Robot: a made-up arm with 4 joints. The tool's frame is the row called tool. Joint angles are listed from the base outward.
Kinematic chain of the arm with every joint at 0, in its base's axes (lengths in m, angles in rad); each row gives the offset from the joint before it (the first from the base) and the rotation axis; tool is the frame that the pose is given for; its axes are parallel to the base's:
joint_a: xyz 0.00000 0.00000 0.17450 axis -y
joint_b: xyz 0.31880 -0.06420 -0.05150 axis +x
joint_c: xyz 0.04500 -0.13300 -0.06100 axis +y
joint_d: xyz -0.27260 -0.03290 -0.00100 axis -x
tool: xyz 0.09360 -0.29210 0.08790
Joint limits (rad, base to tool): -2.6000..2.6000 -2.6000..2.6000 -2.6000..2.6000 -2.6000..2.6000
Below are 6 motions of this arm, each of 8 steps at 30 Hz.
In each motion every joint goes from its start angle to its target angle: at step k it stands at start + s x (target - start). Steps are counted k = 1, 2, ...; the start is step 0. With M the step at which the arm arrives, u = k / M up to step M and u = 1 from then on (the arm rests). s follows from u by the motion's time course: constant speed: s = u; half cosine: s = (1 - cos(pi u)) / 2; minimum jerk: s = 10 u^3 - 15 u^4 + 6 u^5.
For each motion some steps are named. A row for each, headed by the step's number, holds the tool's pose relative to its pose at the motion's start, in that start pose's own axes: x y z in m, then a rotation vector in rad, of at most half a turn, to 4 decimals.
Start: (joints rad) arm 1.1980 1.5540 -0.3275 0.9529
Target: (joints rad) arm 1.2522 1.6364 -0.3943 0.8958
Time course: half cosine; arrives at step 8
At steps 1, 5, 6, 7, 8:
1: -0.0004 0.0008 -0.0017 0.0058 -0.0023 -0.0016
5: -0.0063 0.0171 -0.0305 0.1058 -0.0398 -0.0274
6: -0.0076 0.0216 -0.0376 0.1308 -0.0487 -0.0337
7: -0.0084 0.0248 -0.0423 0.1474 -0.0546 -0.0378
8: -0.0087 0.0260 -0.0439 0.1533 -0.0567 -0.0392

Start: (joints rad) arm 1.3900 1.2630 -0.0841 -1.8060
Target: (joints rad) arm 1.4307 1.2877 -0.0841 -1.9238
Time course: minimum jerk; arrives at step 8
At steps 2, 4, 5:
2: 0.0014 -0.0018 -0.0053 0.0151 0.0040 0.0003
4: 0.0064 -0.0079 -0.0257 0.0728 0.0193 0.0010
5: 0.0090 -0.0110 -0.0374 0.1056 0.0280 0.0011

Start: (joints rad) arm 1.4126 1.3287 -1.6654 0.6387
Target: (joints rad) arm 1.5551 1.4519 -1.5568 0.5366
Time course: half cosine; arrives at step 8
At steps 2, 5, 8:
2: -0.0026 0.0084 -0.0047 0.0336 0.0206 -0.0094
5: -0.0126 0.0413 -0.0212 0.1621 0.0971 -0.0431
8: -0.0186 0.0610 -0.0297 0.2371 0.1403 -0.0613

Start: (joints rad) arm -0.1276 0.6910 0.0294 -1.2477
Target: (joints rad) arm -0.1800 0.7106 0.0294 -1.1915
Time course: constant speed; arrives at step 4
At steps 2, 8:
2: -0.0131 -0.0043 0.0058 -0.0178 -0.0089 -0.0244
8: -0.0264 -0.0081 0.0114 -0.0356 -0.0174 -0.0490

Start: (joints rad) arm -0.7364 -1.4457 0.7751 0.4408
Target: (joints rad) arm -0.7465 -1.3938 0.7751 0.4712
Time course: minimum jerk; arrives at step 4
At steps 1, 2, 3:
1: 0.0018 0.0002 -0.0005 0.0000 -0.0018 0.0041
2: 0.0086 0.0009 -0.0026 -0.0002 -0.0088 0.0199
3: 0.0154 0.0017 -0.0046 -0.0003 -0.0159 0.0356

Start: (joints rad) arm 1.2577 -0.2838 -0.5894 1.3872
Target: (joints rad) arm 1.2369 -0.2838 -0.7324 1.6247
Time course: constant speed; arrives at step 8
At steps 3, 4, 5, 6, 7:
3: -0.0156 0.0193 0.0238 -0.0878 -0.0082 -0.0455
4: -0.0206 0.0263 0.0315 -0.1170 -0.0100 -0.0608
5: -0.0255 0.0337 0.0391 -0.1462 -0.0113 -0.0762
6: -0.0303 0.0413 0.0466 -0.1754 -0.0122 -0.0916
7: -0.0349 0.0493 0.0540 -0.2045 -0.0126 -0.1072

